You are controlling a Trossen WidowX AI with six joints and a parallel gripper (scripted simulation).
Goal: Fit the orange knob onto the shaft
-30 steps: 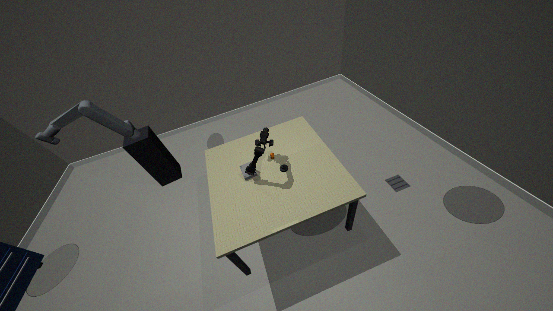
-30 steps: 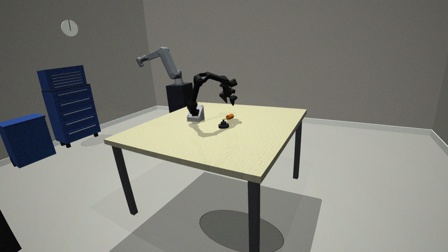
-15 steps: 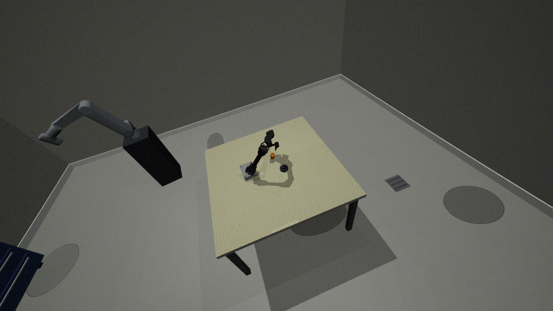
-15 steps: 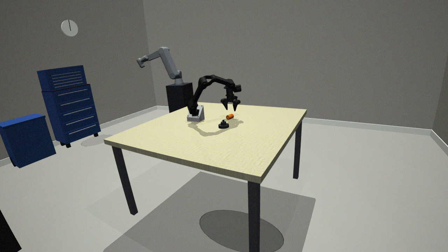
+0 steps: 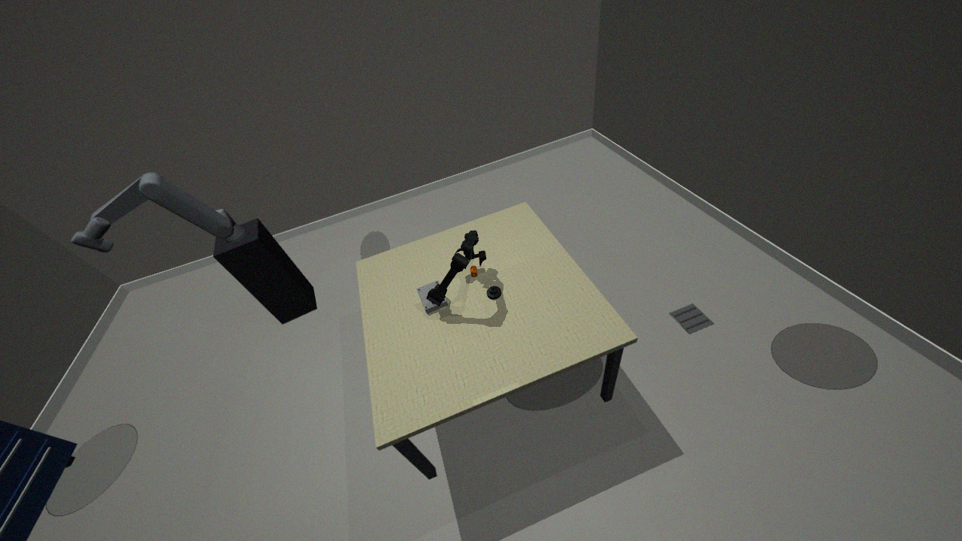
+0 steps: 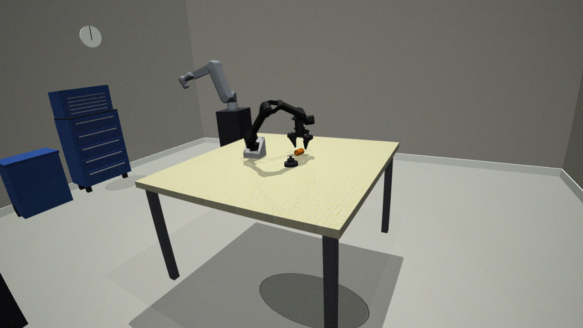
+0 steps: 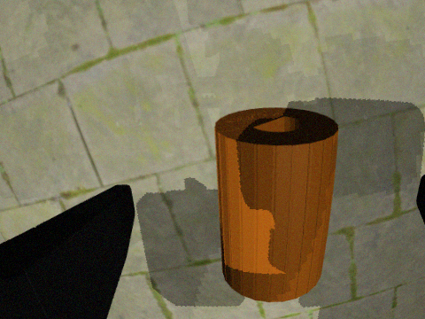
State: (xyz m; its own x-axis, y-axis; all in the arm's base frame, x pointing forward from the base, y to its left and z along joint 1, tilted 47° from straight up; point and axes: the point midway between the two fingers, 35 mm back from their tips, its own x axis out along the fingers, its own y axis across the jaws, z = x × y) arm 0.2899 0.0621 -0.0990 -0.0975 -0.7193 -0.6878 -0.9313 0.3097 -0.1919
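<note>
My gripper tip is now 2 cm above the orange knob, 1 cm to the left of it and 1 cm past it. Round my gripper tip: dark round pedestal (23 cm to the right, 2 cm ahead, 1 cm below).
</note>
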